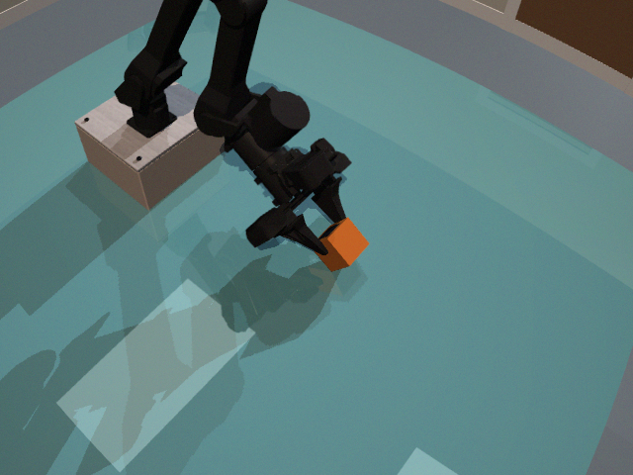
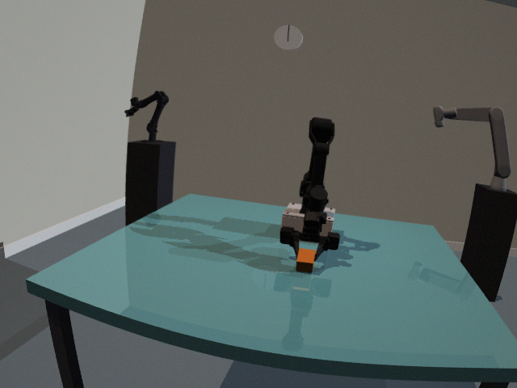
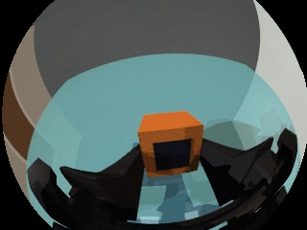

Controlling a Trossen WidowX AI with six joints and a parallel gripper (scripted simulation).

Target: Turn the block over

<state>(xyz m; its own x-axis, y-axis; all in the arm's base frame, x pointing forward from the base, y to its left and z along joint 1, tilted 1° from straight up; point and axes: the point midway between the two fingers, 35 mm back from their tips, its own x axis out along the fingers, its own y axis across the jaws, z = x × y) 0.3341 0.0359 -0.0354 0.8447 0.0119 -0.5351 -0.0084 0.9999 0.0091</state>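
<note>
My gripper tip is now 10 mm past the orange block.
</note>
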